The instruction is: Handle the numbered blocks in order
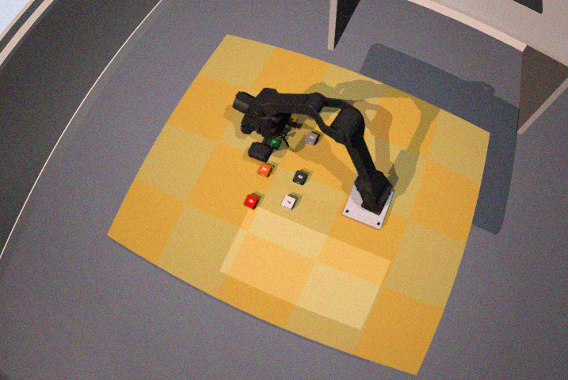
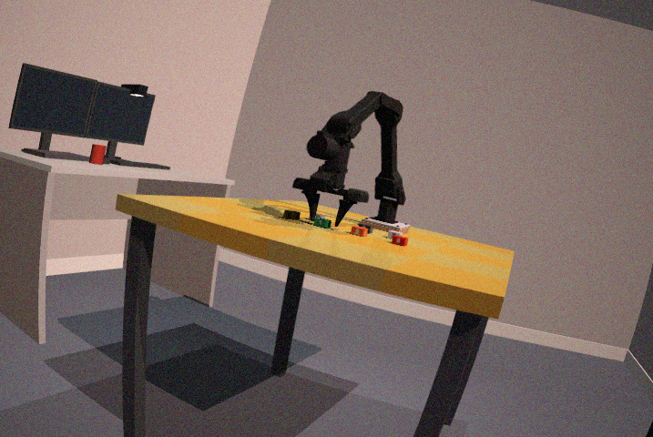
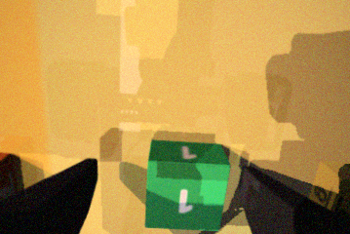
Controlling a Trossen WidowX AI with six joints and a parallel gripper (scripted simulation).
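The grey block lies 100 mm behind my gripper tip and 80 mm to the right of it. Also, from my gripper tip: green block: 10 mm to the right; yellow block: 10 mm behind, 100 mm to the right; orange block: 20 mm behind, 90 mm to the left.
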